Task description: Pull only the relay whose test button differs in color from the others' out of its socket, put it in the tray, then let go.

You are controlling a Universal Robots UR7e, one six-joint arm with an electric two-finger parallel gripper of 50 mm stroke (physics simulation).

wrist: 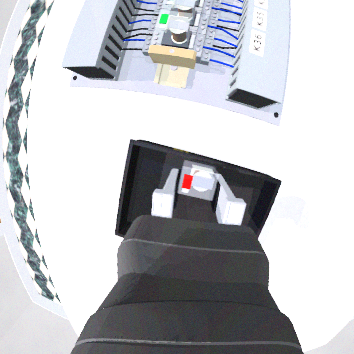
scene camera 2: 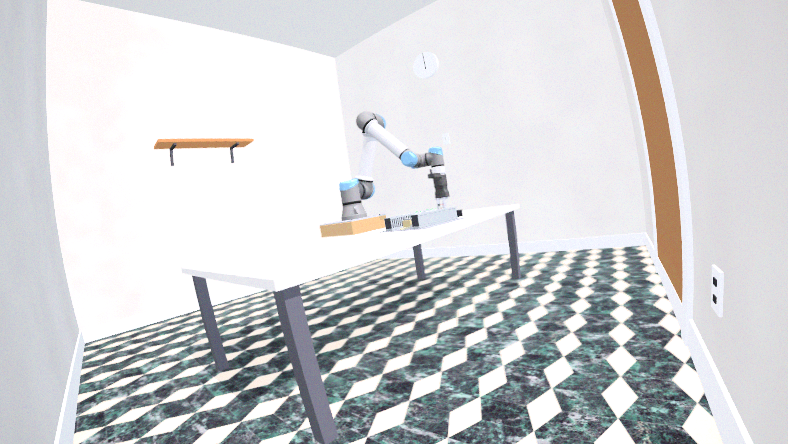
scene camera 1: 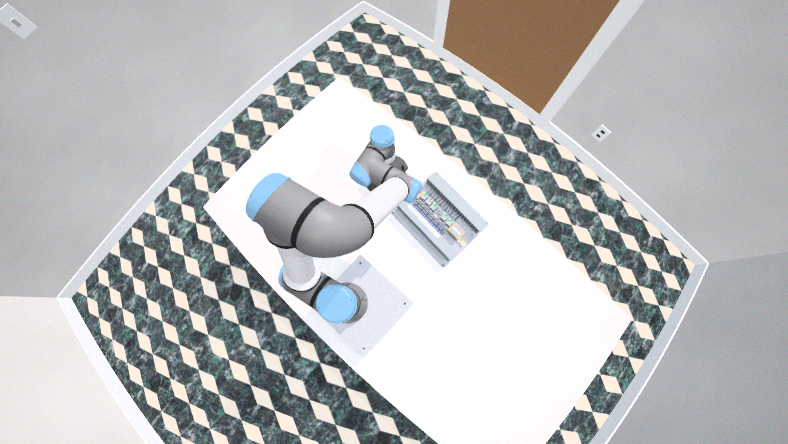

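Seen in the pictures: gripper, fingertip midpoint: [wrist: 194, 182]; arm's base, link origin: [scene camera 2: 354, 218].
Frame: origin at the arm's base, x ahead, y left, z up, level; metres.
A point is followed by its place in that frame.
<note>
The relay with a red test button [wrist: 202, 181] {x 0.484, y 0.149, z 0.004 m} is upright between my fingers in the wrist view, within the outline of the black tray [wrist: 128, 187] {x 0.561, y 0.175, z -0.056 m}. My gripper [wrist: 194, 182] {x 0.488, y 0.158, z -0.025 m} [scene camera 2: 441, 203] {x 0.488, y 0.158, z -0.025 m} is shut on this relay, low over the table. Whether the relay's underside touches the tray floor cannot be told. A relay with a green test button [wrist: 178, 24] {x 0.504, y 0.020, z -0.007 m} sits in the socket row at the top of the wrist view. In scene camera 1 the arm hides the gripper, and the tray does not show.
The socket panel has raised grey wiring ducts [wrist: 265, 60] [scene camera 1: 462, 201] {x 0.582, y -0.122, z -0.012 m} [scene camera 2: 438, 217] {x 0.589, y -0.111, z -0.045 m} along both sides, beyond the tray in the wrist view. A tan end block [wrist: 172, 56] {x 0.512, y 0.038, z -0.039 m} closes the row. An orange-sided block [scene camera 2: 352, 226] {x 0.148, y -0.196, z -0.032 m} is by the robot's base.
</note>
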